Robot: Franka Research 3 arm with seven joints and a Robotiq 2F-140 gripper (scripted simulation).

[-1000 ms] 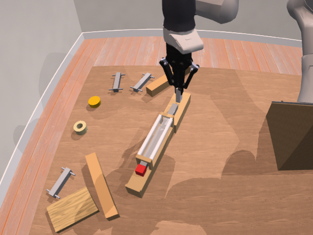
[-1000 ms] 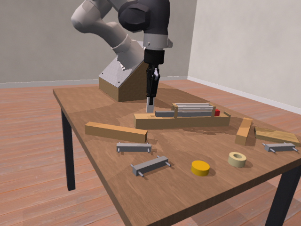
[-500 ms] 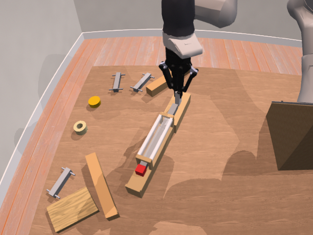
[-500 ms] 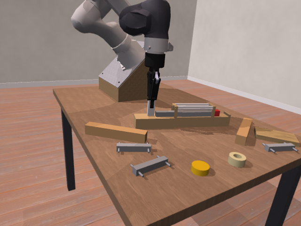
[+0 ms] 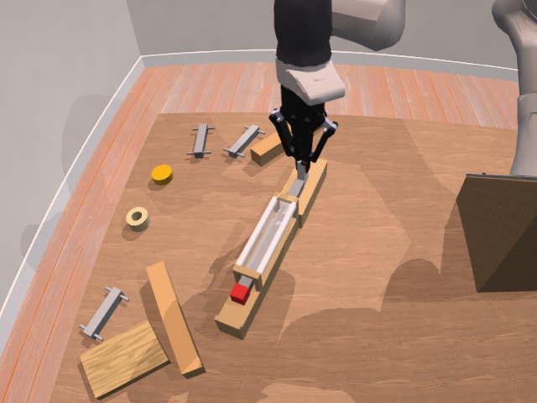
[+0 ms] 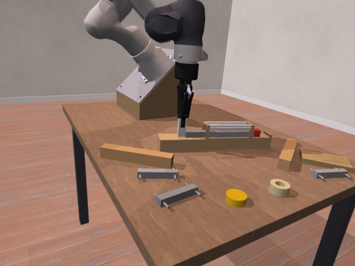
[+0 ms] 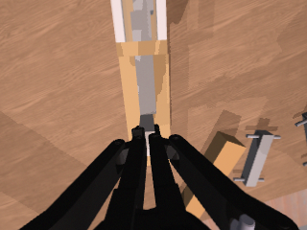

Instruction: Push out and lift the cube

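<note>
The red cube lies 280 mm to the left of my hand, 60 mm ahead of it and 20 mm below it. The rest, counted from my hand: wooden channel base (170 mm to the left, 40 mm ahead, 20 mm below); grey rod (190 mm to the left, 50 mm ahead, 30 mm below); yellow disc (330 mm ahead, 70 mm below, 10 mm to the right).
</note>
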